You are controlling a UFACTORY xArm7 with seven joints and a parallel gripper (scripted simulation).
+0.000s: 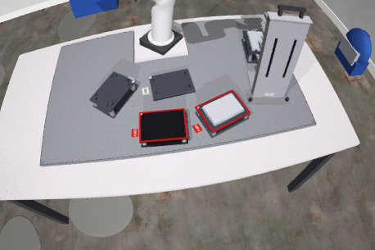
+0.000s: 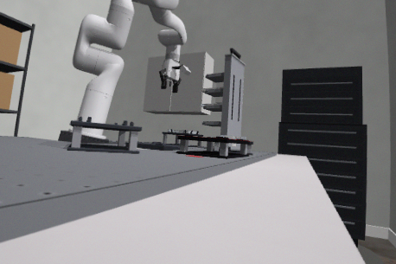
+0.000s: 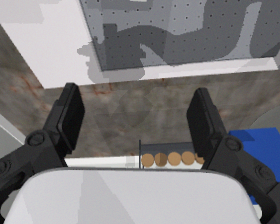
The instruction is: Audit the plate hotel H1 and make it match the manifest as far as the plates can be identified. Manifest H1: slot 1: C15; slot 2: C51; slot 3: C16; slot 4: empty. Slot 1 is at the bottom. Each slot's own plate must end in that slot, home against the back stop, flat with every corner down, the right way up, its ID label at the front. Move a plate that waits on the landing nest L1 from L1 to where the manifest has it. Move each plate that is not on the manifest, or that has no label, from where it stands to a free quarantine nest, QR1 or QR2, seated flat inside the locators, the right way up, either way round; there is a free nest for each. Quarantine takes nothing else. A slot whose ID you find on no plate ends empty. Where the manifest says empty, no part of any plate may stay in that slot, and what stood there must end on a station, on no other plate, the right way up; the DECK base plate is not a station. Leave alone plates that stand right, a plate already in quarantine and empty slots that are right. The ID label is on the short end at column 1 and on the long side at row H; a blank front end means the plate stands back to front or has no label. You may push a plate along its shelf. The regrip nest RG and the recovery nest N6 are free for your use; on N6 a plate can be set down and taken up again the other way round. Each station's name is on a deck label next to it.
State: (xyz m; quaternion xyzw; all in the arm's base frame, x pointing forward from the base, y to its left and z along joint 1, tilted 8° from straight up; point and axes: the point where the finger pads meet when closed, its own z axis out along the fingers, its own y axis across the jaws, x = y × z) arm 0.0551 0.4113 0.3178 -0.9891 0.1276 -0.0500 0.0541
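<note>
The RG label is 290 mm below my hand. The rest, counted from my hand: H1 label: 250 mm ahead, 40 mm to the left, 290 mm below; then white plate: 400 mm ahead, 310 mm to the right, 240 mm below; then plate labelled C16: 280 mm ahead, 70 mm to the right, 30 mm below.
</note>
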